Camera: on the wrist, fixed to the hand. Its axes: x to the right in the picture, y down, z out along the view.
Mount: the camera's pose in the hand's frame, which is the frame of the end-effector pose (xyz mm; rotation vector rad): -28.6 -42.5 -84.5 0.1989 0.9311 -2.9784
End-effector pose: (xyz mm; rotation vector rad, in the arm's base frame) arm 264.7 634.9 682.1 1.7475 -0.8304 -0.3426
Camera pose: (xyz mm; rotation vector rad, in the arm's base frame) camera 310.7 721.0 666.7 -1.2553 -2.5721 0.8604
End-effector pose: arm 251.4 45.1 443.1 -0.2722 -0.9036 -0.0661
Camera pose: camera 291.2 -19.6 379.8 1.4062 0.3958 -2.5200
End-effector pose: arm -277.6 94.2 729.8 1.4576 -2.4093 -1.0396
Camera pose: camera -194.0 64.3 773.3 -2.5512 -1.3269 -0.3681
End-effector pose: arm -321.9 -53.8 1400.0 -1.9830 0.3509 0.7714
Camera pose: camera -289.4 -106.3 1477.1 -0.5442 -1.6088 -1.8426
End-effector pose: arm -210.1 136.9 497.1 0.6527 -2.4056 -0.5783
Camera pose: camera -123.6 98.5 525.4 2.8721 0.9080 -0.4426
